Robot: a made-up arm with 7 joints.
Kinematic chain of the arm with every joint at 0, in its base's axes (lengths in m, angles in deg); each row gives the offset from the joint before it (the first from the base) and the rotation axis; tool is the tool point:
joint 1: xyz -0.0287 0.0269 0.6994 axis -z
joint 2: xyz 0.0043 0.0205 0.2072 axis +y
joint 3: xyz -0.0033 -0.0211 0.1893 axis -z
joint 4: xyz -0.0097 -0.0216 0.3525 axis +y
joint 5: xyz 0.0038 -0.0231 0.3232 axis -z
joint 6: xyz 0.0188 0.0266 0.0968 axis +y
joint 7: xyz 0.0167 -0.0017 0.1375 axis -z
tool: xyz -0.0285 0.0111 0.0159
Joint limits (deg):
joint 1: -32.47..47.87
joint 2: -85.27..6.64
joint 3: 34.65..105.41
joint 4: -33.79..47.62
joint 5: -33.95..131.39
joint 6: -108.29..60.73
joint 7: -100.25..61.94
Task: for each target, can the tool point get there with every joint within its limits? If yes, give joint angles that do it. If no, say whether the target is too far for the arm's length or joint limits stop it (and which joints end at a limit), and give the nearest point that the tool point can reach.
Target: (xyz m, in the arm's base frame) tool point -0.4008 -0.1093 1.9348
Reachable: yes | joints -18.05 -21.63 96.23 4.19 19.54 -20.42 20.92
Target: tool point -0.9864 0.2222 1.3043
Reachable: yes | joints 12.64 -73.08 42.84 6.79 89.89 -44.19 -13.18
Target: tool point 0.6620 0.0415 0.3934
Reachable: no: joint limits stop it (at a limit: joint 2, joint 3, joint 4, joint 5, joint 6) | nearest point 0.4002 0.0360 1.5687 | short by 1.204 m
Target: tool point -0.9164 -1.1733 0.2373
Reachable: no: too far | nearest point -0.6731 -0.7413 0.7249 | short by 0.695 m
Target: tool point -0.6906 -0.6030 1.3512
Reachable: yes | joints -18.22 -66.23 75.60 39.91 99.59 -17.77 32.30
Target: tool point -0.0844 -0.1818 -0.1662
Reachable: no: joint limits stop it (at a limit: joint 1, joint 2, joint 3, joint 4, joint 5, joint 6, joint 7) | nearest point -0.7623 -0.3527 0.6493 | short by 1.074 m
